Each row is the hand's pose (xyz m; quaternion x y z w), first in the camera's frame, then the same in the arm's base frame.
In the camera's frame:
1: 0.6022 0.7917 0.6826 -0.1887 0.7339 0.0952 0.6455
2: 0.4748 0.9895 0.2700 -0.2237 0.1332 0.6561 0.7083
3: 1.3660 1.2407 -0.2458 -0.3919 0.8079 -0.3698 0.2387
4: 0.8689 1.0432 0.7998 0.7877 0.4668 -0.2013 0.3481
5: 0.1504 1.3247 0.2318 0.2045 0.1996 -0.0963 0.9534
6: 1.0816 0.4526 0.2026 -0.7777 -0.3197 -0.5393 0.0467
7: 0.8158 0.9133 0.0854 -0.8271 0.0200 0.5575 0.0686
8: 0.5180 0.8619 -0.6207 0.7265 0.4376 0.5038 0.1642
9: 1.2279 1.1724 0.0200 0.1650 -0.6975 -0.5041 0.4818
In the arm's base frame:
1: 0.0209 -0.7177 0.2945 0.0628 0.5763 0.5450 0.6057
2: -0.2241 -0.3133 0.2503 0.1684 -0.2197 0.7337 0.6205
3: 0.4757 0.4822 0.2797 -0.3413 0.8289 0.1356 0.4220
4: 0.2495 -0.6275 0.5907 -0.7744 -0.6216 -0.0814 0.0855
5: -0.6104 -0.2154 0.4959 0.6201 0.2817 0.1429 0.7181
6: 0.4522 -0.3376 -0.2002 -0.6158 -0.1100 -0.5857 0.5154
7: 0.0809 -0.0991 0.1190 -0.6546 -0.3744 0.5257 0.3937
8: -0.3363 0.3913 -0.2996 -0.6598 -0.2290 -0.6455 0.3091
9: 0.4106 0.1886 0.3422 0.4607 -0.3031 -0.7181 0.4245

